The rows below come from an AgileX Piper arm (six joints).
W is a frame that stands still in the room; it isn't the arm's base.
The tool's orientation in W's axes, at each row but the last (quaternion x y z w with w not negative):
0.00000, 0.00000, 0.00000, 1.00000
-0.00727, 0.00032, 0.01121, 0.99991
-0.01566, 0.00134, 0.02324, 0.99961
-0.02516, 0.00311, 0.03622, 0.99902
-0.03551, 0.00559, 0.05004, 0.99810
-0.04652, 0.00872, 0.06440, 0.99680
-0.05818, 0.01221, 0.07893, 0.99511
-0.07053, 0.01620, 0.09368, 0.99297
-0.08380, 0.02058, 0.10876, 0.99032
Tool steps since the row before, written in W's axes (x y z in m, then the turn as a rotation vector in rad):
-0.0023, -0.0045, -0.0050, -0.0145, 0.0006, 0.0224
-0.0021, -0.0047, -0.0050, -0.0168, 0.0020, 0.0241
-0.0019, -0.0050, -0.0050, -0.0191, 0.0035, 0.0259
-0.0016, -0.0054, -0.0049, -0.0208, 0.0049, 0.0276
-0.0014, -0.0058, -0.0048, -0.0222, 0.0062, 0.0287
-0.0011, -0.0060, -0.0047, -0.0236, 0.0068, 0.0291
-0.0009, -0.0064, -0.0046, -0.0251, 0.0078, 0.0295
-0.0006, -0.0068, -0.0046, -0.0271, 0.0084, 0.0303
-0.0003, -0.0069, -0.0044, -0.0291, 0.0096, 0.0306
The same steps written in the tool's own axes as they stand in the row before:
-0.0023, -0.0045, -0.0050, -0.0145, 0.0006, 0.0224
-0.0022, -0.0046, -0.0051, -0.0168, 0.0020, 0.0241
-0.0021, -0.0047, -0.0052, -0.0190, 0.0036, 0.0260
-0.0019, -0.0050, -0.0052, -0.0206, 0.0050, 0.0277
-0.0019, -0.0053, -0.0052, -0.0219, 0.0064, 0.0289
-0.0017, -0.0054, -0.0053, -0.0232, 0.0071, 0.0293
-0.0017, -0.0056, -0.0053, -0.0246, 0.0083, 0.0298
-0.0016, -0.0059, -0.0055, -0.0264, 0.0091, 0.0307
-0.0015, -0.0059, -0.0055, -0.0282, 0.0107, 0.0311

